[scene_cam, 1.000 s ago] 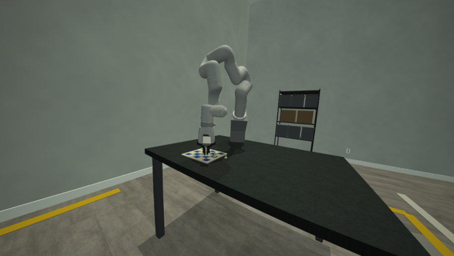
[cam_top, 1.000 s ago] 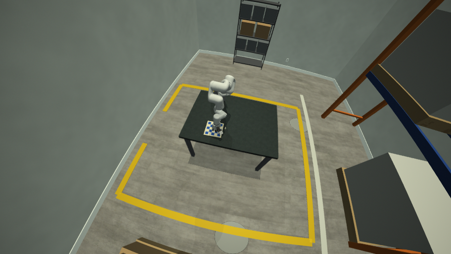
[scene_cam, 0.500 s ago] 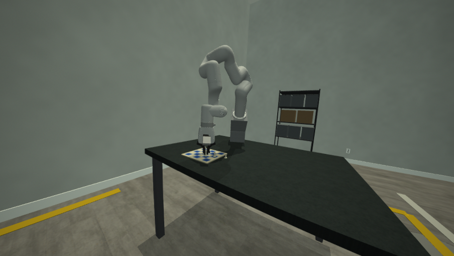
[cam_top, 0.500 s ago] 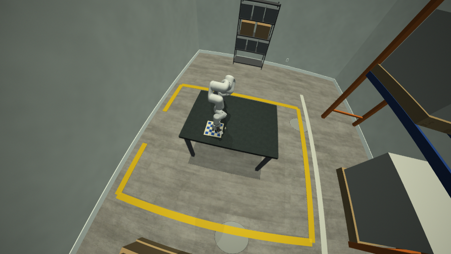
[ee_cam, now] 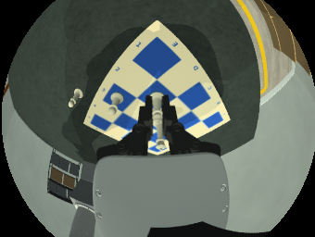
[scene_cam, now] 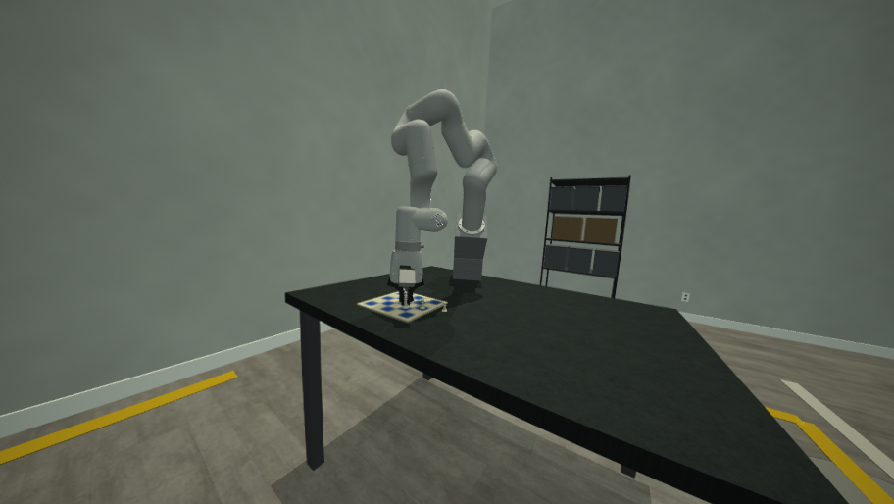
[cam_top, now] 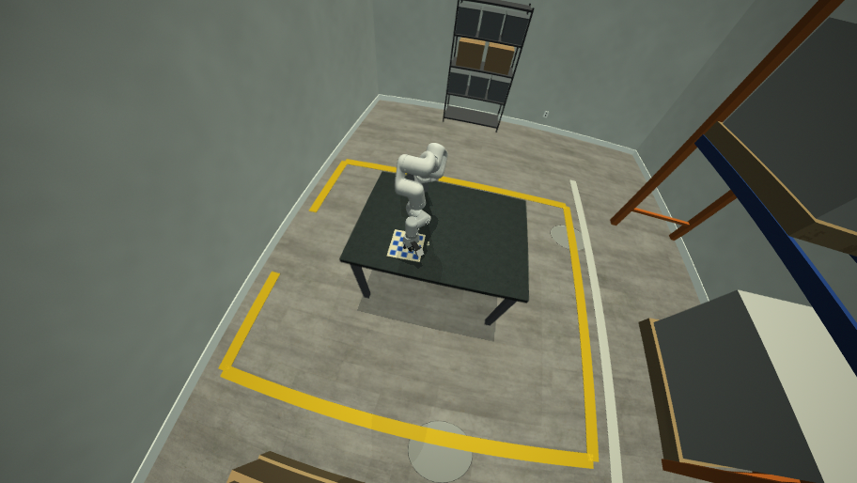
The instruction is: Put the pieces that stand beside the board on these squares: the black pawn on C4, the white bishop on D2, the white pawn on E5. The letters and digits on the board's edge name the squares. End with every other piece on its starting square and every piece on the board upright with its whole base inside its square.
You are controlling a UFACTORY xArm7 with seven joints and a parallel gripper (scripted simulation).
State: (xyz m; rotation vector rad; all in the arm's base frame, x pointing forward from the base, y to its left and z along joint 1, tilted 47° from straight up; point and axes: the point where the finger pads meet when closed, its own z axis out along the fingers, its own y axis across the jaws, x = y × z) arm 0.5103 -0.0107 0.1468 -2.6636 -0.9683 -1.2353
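The white piece lies 30 mm behind my hand, 40 mm to the right of it and 10 mm below it. From my hand the other things lie so: black pawn (70 mm behind, 40 mm to the right, 20 mm below); then cream chessboard (40 mm behind, 40 mm to the right, 40 mm below).
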